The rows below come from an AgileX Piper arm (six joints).
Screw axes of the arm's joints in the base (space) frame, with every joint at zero. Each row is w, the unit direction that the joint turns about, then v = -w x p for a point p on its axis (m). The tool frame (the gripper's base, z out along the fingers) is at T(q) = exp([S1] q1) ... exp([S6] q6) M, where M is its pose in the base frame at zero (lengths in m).
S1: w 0 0 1 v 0 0 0
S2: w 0 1 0 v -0.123 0 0
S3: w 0 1 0 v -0.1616 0 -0.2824
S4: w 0.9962 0 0.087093 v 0 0.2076 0
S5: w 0 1 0 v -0.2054 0 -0.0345
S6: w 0.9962 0 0.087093 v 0 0.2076 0
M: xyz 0.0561 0 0.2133 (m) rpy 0 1.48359 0 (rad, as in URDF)
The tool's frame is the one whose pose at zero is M.
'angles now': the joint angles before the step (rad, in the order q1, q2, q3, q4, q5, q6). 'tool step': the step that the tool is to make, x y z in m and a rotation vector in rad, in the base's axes. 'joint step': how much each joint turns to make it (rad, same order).
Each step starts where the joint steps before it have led.
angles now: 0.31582, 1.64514, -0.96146, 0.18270, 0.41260, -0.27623
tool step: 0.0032, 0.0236, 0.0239, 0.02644, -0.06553, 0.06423
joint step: 0.06237, -0.01288, -0.07387, 0.00113, 0.01642, 0.00008
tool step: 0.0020, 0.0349, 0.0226, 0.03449, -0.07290, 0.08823
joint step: 0.08895, 0.01274, -0.09297, 0.00207, -0.00035, -0.00042
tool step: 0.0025, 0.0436, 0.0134, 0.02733, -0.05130, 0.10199
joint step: 0.09939, 0.05832, -0.11581, 0.00163, -0.00024, -0.00453
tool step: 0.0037, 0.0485, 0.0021, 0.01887, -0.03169, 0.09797
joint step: 0.09452, 0.09976, -0.13532, 0.00153, -0.00076, -0.00591
